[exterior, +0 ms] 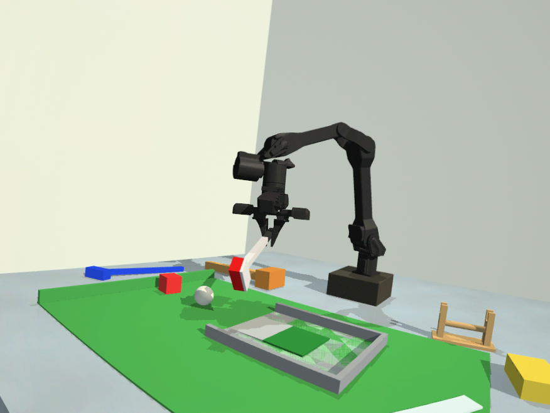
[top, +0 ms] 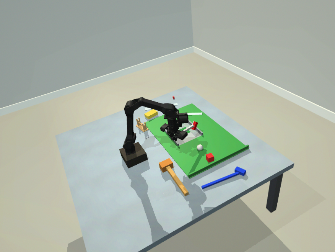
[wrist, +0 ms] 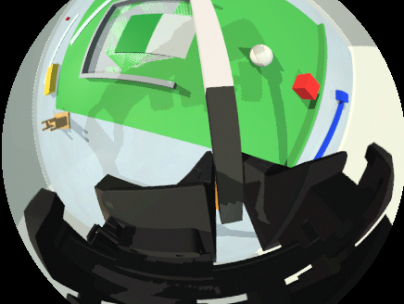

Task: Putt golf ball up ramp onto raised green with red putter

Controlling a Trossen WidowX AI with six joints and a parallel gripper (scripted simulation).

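Now: the red putter 100 mm ahead of my gripper tip and 70 mm to the left of it. Also, from my gripper tip: green mat 170 mm ahead, 170 mm to the left, 130 mm below; then red cube 180 mm ahead, 140 mm to the right, 110 mm below; then white golf ball 170 mm ahead, 20 mm to the right, 110 mm below.
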